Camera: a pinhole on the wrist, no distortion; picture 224 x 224 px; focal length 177.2 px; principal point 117.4 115.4 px. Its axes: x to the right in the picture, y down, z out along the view. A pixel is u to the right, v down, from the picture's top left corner.
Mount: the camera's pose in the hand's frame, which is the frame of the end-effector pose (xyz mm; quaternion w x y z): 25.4 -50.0 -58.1 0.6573 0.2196 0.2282 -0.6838
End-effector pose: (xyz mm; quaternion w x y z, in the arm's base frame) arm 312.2 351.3 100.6 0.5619 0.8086 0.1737 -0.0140
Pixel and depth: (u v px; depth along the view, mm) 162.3 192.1 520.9
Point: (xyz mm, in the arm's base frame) 448.8 312.8 -483.5
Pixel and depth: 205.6 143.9 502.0
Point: 271.2 372.6 -491.3
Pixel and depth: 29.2 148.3 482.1
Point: 465.0 2.0 -235.5
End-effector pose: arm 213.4 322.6 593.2 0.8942 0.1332 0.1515 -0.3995
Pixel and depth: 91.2 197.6 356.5
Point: 206.0 -45.4 727.8
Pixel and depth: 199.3 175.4 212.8
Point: 85.9 74.2 574.7
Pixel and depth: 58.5 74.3 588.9
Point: 51.9 43.9 1093.8
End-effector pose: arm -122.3 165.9 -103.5 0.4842 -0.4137 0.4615 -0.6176
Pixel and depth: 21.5 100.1 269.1
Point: 90.4 126.7 45.6
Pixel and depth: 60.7 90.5 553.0
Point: 306.0 152.2 239.1
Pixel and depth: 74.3 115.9 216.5
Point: -17.0 128.1 66.2
